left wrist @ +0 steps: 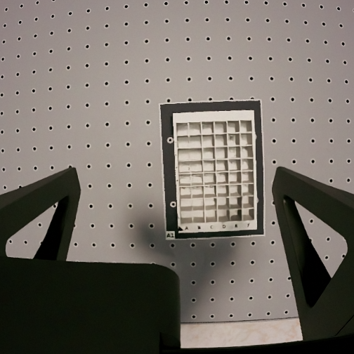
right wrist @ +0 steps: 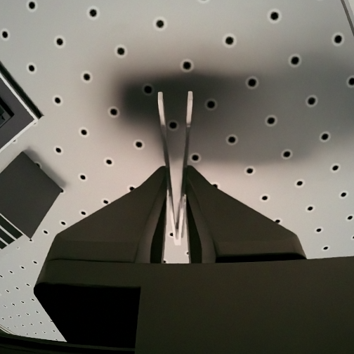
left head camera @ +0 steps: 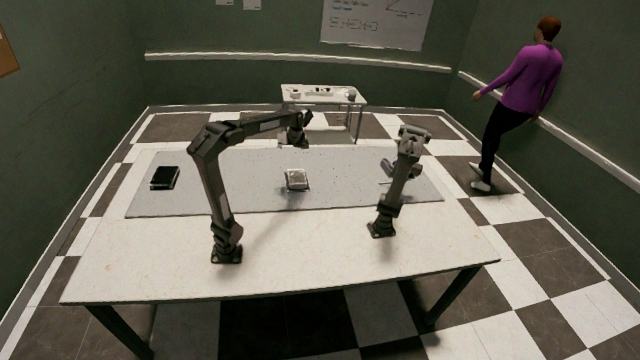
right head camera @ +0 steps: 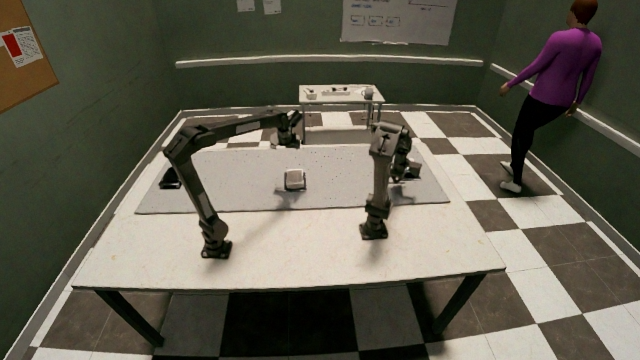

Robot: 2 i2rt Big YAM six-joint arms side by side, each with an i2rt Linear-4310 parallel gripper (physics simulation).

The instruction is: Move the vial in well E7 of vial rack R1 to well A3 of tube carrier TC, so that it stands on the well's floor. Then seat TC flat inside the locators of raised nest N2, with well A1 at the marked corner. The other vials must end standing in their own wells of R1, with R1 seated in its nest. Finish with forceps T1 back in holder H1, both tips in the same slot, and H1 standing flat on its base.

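White rack R1 (left head camera: pixel 297 178) (right head camera: pixel 295 179) (left wrist: pixel 216 117) sits in a dark nest (left wrist: pixel 168 160) at the mat's middle, lettered A to F, with the A1 mark at the nest's lower left in the left wrist view. Column E has some darker wells; vials are too small to tell. My left gripper (left wrist: pixel 175 177) is open, high above R1. My right gripper (right wrist: pixel 176 176) is shut on forceps T1 (right wrist: pixel 162 115), tips slightly apart and above the mat. A dark block with slots (right wrist: pixel 31 192), seemingly H1, lies left of them. TC and N2 cannot be told apart surely.
A black block (left head camera: pixel 165 177) (right head camera: pixel 170 179) stands at the mat's left. A dark plate with a light rim (right wrist: pixel 15 122) shows at the right wrist view's left edge. The perforated mat (left head camera: pixel 250 195) (right head camera: pixel 250 195) (right wrist: pixel 280 210) lies on the white table (left head camera: pixel 300 255) (right head camera: pixel 300 255).
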